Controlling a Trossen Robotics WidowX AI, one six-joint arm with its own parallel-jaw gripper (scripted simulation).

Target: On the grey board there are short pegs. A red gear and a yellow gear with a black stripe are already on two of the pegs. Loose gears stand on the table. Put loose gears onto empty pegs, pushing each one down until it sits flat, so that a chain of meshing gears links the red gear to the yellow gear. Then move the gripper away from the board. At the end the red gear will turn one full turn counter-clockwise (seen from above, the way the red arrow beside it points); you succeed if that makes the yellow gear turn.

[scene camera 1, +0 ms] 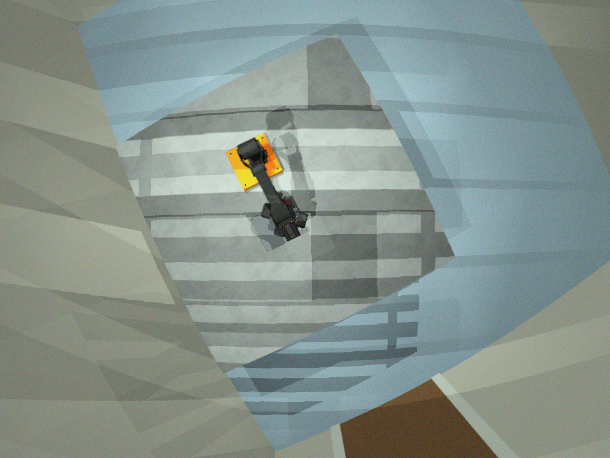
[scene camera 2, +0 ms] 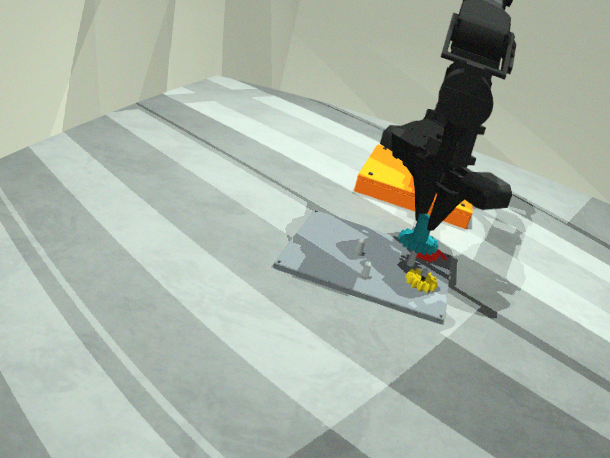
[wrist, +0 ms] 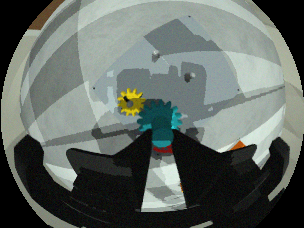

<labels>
A teal gear shows in scene camera 2 and in the wrist view. One and the same spot on the teal gear: (wrist: 160, 118) is (scene camera 2: 416, 233).
</labels>
